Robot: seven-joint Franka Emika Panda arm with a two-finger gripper.
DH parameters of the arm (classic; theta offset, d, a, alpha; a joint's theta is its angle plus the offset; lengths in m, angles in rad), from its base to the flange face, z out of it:
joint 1: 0 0.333 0 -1.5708
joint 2: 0 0 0 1.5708
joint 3: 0 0.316 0.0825 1.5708
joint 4: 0 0 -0.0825 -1.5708
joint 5: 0 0.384 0 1.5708
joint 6: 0 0 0.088 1.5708
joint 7: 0 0.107 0 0
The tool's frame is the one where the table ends.
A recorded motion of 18 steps. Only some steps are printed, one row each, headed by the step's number.
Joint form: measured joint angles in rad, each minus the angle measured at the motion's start. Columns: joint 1, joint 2, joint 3, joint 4, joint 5, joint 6, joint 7.
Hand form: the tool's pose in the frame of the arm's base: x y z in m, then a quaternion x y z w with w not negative. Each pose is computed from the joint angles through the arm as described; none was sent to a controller.
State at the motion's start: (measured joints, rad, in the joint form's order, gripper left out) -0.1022 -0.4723 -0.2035 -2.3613 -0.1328 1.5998 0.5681
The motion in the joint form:
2: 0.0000 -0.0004 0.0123 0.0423 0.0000 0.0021 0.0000
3: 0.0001 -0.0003 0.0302 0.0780 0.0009 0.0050 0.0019
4: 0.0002 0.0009 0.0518 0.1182 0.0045 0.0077 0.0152
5: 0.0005 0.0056 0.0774 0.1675 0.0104 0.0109 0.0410
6: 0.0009 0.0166 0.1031 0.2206 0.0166 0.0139 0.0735
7: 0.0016 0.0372 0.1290 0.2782 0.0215 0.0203 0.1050
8: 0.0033 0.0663 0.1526 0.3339 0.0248 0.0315 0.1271
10: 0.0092 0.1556 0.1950 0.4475 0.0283 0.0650 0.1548
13: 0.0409 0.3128 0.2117 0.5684 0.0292 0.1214 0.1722
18: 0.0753 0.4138 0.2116 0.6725 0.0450 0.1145 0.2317
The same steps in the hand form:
2: 0.3608 -0.1302 0.4980 0.91186 -0.39044 -0.12005 0.04071
3: 0.3680 -0.1256 0.5150 0.91566 -0.38708 -0.09974 0.04231
4: 0.3758 -0.1188 0.5339 0.91755 -0.38756 -0.07752 0.04344
5: 0.3849 -0.1097 0.5560 0.91739 -0.39217 -0.05190 0.04365
6: 0.3949 -0.0997 0.5774 0.91547 -0.39912 -0.02754 0.04309
7: 0.4070 -0.0891 0.5973 0.91354 -0.40453 -0.00399 0.04217
8: 0.4210 -0.0785 0.6129 0.91323 -0.40505 0.01646 0.04092
10: 0.4576 -0.0575 0.6311 0.91585 -0.39685 0.04772 0.03803
13: 0.5155 -0.0367 0.6180 0.92230 -0.38042 0.05882 0.03432
18: 0.5486 -0.0184 0.6139 0.91747 -0.39315 0.05550 0.02462

